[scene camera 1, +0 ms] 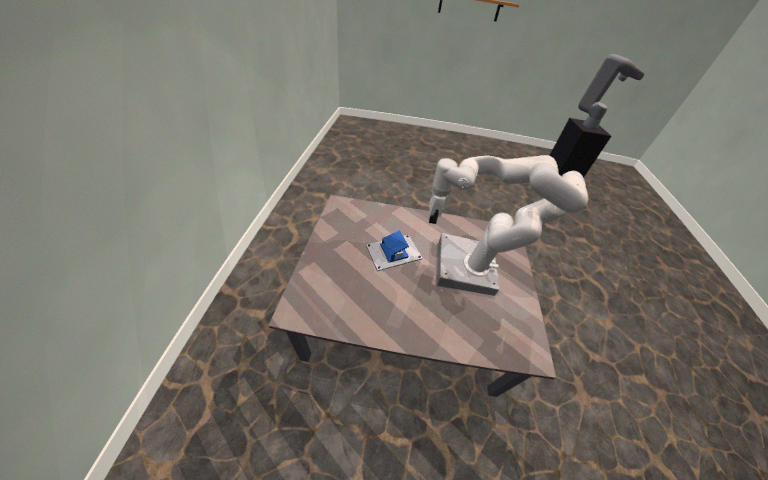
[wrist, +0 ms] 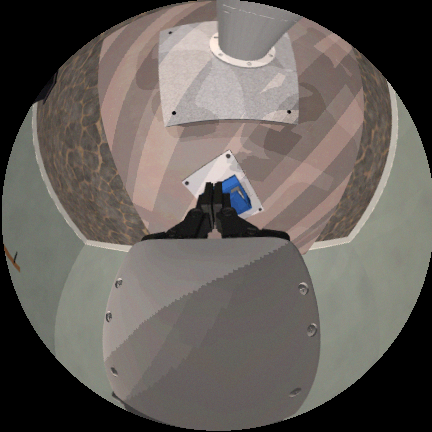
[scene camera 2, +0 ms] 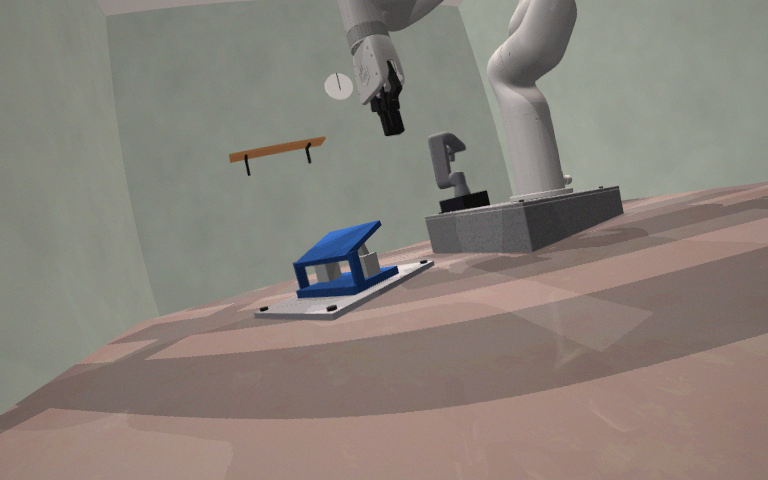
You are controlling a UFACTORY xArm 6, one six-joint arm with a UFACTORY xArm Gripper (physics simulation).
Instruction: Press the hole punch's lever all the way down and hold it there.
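Places are measured from the arm's base along level axes (x ahead, y left, z up), in centimetres.
Pixels of known places: gripper, between the fingertips: (scene camera 1: 432, 222) (wrist: 214, 193) (scene camera 2: 395, 134); arm's base, origin of its link: (scene camera 1: 476, 265) (wrist: 242, 46) (scene camera 2: 541, 197).
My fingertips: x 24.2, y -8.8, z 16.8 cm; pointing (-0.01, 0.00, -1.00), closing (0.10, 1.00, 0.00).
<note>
For each thing: its middle in the pictures, then the offset to it from my fingertips. "pt": a spot on its surface instead. Level surfaces: height alone.
- pale plate, middle of its body: (scene camera 2: 348, 287) (wrist: 225, 195) (scene camera 1: 394, 251) dx +14.9, dy -0.1, dz -22.4 cm
- blue punch, a spot on its surface: (wrist: 237, 194) pt dx +9.5, dy +3.2, dz -14.0 cm
- table, height of its surface: dz -23.0 cm
The blue hole punch stands on a pale plate (scene camera 1: 410, 255) (scene camera 2: 297, 307) (wrist: 210, 172) on the table. Its lever (scene camera 1: 394, 242) (scene camera 2: 338, 243) is up and slanted; the raised end points toward the robot base side in scene camera 2. Grey blocks show under the lever. My gripper (scene camera 1: 433, 219) (scene camera 2: 394, 134) (wrist: 214, 193) is shut and empty, with its fingertips pointing down. It hangs well above the table, apart from the lever, up and to the right of it in both scene views. In the wrist view the fingers cover part of the plate, and the blue punch (wrist: 237, 194) shows just right of them.
The robot's grey base block (scene camera 1: 453, 278) (scene camera 2: 475, 233) (wrist: 200, 90) stands on the table (scene camera 1: 339, 305) (scene camera 2: 396, 362) to the right of the punch in the scene views. A second grey arm stands on a black pedestal (scene camera 1: 580, 146) beyond the table. An orange shelf (scene camera 2: 277, 149) hangs on the wall.
</note>
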